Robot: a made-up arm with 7 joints.
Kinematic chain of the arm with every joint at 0, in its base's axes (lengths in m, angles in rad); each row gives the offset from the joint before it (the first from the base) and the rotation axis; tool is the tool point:
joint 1: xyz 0 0 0 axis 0 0.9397 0.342
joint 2: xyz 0 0 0 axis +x
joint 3: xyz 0 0 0 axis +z
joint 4: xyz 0.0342 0 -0.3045 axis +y
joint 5: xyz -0.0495 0 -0.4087 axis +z
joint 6: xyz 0 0 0 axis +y
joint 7: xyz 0 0 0 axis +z
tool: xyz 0 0 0
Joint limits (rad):
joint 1: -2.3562..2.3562
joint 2: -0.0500..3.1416
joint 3: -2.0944..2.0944
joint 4: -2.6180..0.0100
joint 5: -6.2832..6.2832
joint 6: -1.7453..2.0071
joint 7: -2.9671..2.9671
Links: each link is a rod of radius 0.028 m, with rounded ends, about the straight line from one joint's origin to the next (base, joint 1, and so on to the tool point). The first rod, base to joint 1, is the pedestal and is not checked.
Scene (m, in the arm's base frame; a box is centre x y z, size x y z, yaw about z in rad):
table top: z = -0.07
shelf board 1: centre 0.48 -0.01 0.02 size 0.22 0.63 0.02 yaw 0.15
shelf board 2: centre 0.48 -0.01 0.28 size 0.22 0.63 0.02 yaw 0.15
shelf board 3: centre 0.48 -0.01 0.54 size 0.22 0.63 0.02 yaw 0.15
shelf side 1: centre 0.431 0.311 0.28 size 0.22 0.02 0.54 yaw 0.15
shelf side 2: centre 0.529 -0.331 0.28 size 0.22 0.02 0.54 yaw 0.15
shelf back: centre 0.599 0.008 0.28 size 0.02 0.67 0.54 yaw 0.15
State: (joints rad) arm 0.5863 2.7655 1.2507 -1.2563 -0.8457 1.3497 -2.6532
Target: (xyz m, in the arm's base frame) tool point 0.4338 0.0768 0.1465
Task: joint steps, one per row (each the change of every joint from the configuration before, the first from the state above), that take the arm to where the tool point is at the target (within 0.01 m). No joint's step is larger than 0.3 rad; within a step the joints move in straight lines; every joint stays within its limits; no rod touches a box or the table.
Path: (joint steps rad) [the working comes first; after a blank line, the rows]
Joints at the target: 0.7810 2.0794 1.0032 -1.9939 -0.8457 1.3497 -2.6532
Straight joint move there: touches shelf board 2.

1: -0.0351 -0.2833 0.0624 -0.2524 0.0422 -0.0116 0.0069
2: -0.0351 -0.2833 0.0623 -0.2524 0.0422 -0.0116 0.0068
3: -0.0351 -0.2833 0.0624 -0.2524 0.0422 -0.0116 0.0069
4: 0.1135 -0.2101 -0.1262 -0.2867 -0.0633 0.0174 -0.0103
5: 0.1134 -0.2101 -0.1262 -0.2868 -0.0633 0.0174 -0.0103
6: 0.0366 0.2920 -0.0911 0.2965 0.0000 0.0000 0.0000
7: 0.0365 0.2920 -0.0911 0.2966 0.0000 0.0000 0.0000

